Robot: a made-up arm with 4 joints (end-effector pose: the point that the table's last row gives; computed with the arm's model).
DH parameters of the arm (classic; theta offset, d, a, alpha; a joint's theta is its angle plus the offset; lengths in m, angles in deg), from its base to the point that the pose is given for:
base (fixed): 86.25 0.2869 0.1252 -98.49
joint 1: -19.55 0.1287 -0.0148 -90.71
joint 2: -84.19 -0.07 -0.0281 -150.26
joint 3: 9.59 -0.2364 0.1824 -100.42
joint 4: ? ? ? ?
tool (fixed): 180 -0.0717 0 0
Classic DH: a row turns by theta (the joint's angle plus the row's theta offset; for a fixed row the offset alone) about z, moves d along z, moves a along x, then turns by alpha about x.
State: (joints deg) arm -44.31 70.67 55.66 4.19
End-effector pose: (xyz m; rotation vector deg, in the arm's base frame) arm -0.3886 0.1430 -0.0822 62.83 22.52 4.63
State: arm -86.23 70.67 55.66 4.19
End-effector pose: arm -0.3858 0.3501 -0.0099 101.97 22.31 20.88
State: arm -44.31 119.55 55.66 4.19
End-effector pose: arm -0.5107 0.2984 0.1984 73.06 49.26 -38.16
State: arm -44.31 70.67 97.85 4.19
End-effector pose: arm -0.2088 0.1678 -0.1605 67.35 5.48 45.71
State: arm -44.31 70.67 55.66 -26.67
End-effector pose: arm -0.4321 0.1417 -0.0751 61.10 50.10 21.81
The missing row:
joint 4: -5.52 0.252 -0.0417 90
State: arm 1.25 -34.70 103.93 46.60
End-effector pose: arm 0.2395 0.1652 0.1324 21.81 -7.91 131.59
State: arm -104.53 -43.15 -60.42 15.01
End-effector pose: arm -0.1281 0.4890 0.1048 110.73 -15.87 -33.11
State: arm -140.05 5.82 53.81 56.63
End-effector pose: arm 0.0464 0.4982 0.2394 150.76 -84.21 -12.31
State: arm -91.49 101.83 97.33 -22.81
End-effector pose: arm -0.4245 0.4185 0.0824 114.64 29.01 63.71
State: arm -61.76 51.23 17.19 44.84
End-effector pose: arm -0.3700 0.1821 -0.0410 59.38 -9.37 -33.70
